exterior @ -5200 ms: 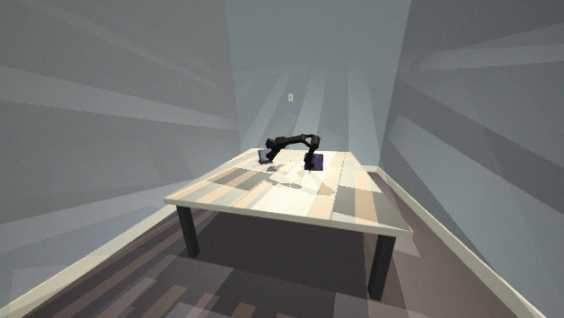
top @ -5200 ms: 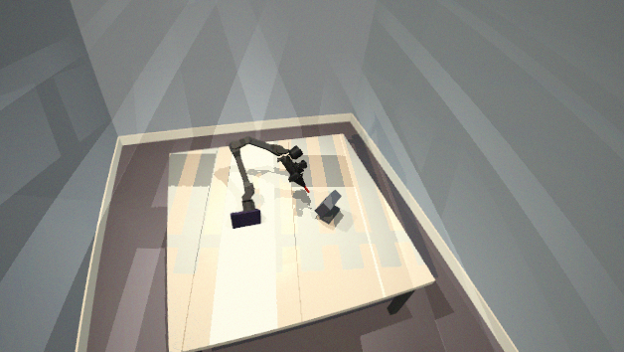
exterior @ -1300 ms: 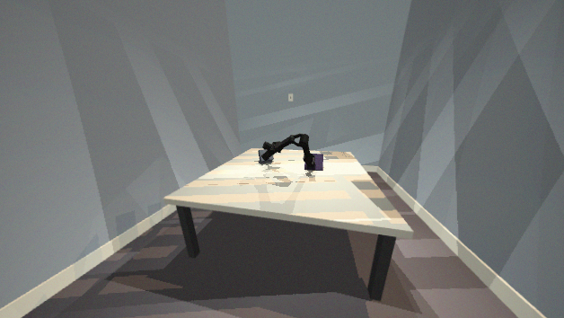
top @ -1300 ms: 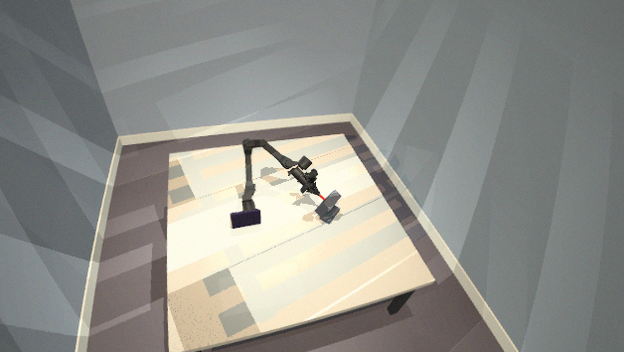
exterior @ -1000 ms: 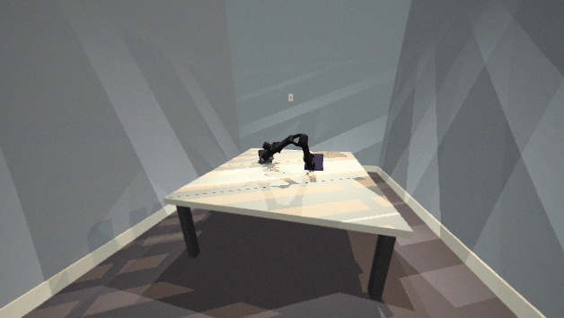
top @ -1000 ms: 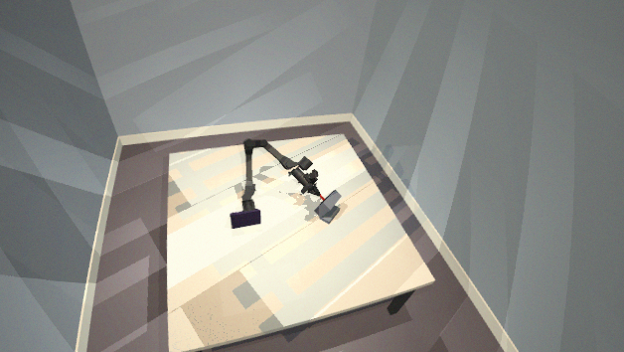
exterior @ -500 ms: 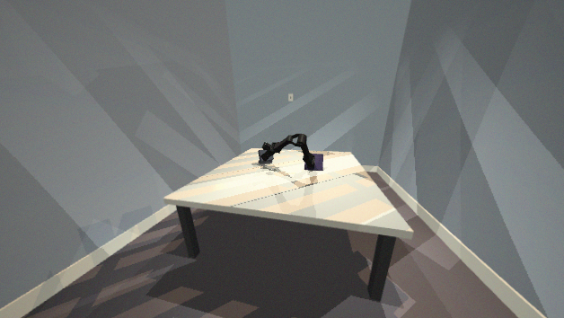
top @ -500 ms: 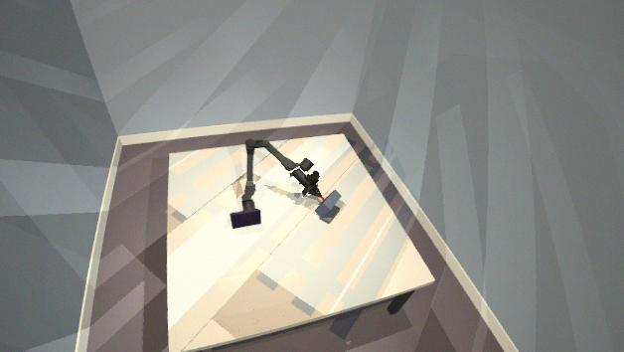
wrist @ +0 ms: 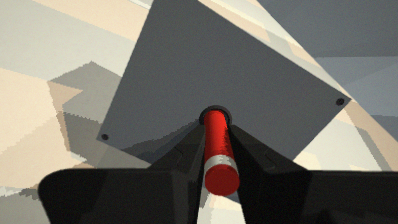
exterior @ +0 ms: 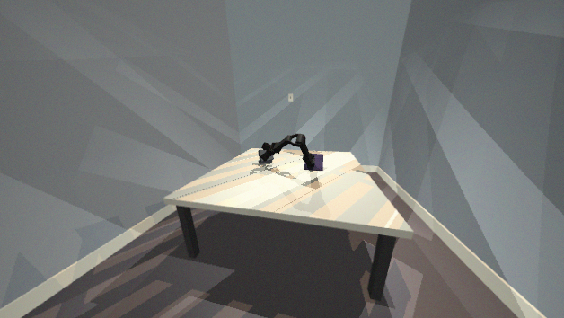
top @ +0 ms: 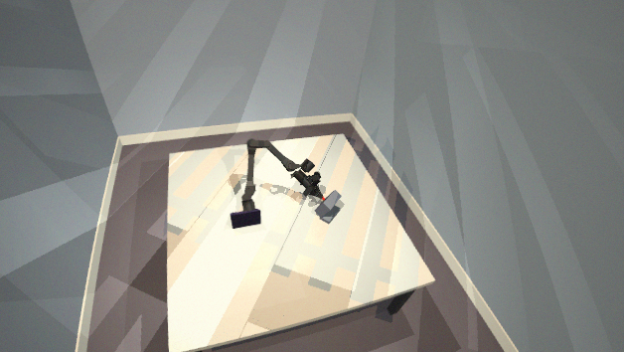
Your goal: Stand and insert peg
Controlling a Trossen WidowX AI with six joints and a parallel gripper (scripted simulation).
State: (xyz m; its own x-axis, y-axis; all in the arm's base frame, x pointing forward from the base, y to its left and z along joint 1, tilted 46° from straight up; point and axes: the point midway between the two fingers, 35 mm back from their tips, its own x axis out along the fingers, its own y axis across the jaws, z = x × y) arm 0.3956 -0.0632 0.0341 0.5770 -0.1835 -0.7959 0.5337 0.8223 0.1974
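Now: gripper tip 1 cm past the red peg, 1 cm to the right of it and 1 cm below it. Also, from my gripper tip: sloped panel: 2 cm ahead, 3 cm to the right, 2 cm below.
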